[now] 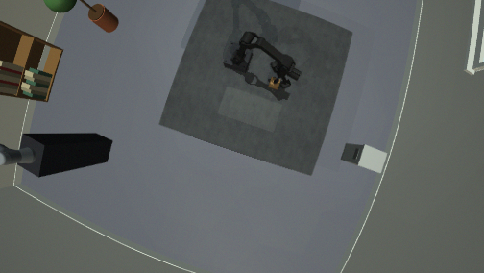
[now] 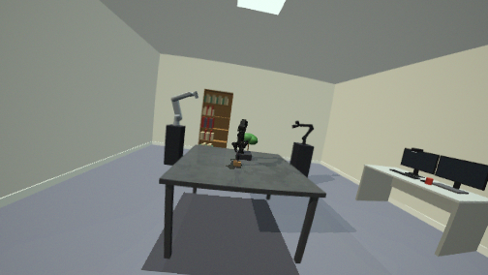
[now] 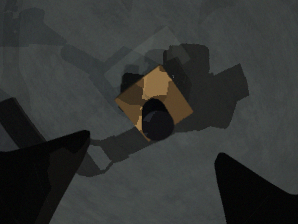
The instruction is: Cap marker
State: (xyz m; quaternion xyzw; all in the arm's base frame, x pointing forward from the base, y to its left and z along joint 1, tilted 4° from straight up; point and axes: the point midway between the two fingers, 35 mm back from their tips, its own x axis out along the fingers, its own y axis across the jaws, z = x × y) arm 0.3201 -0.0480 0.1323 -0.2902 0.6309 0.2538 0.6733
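Now: gripper tip 6 cm above the dark cap. Round my gripper tip: holder block: 12 cm below.
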